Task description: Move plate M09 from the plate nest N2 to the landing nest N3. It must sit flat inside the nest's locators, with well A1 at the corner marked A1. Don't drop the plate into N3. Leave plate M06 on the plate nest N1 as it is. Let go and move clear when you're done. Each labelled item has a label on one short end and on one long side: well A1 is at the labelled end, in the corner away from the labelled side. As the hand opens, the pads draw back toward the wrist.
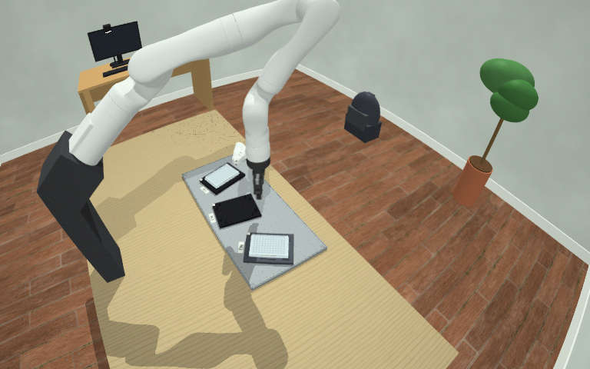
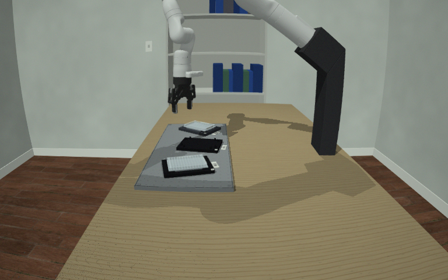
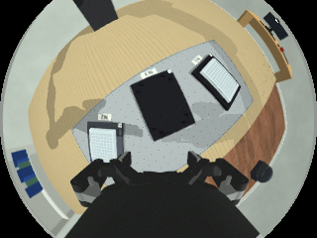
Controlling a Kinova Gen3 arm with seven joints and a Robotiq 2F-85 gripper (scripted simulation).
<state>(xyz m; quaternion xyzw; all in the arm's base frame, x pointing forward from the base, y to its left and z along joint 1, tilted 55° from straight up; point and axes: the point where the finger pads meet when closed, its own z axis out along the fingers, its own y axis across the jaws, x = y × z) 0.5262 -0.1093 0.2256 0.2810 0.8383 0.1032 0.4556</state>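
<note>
Right now my hand is 140 mm to the left of the plate, 120 mm above it and 80 mm past it. The rest, counted from my hand: plate nest N2 (140 mm to the right, 130 mm below, 80 mm behind); black landing nest (130 mm below, 70 mm to the left, 60 mm behind); nest label (150 mm behind, 130 mm below, 70 mm to the right).
</note>
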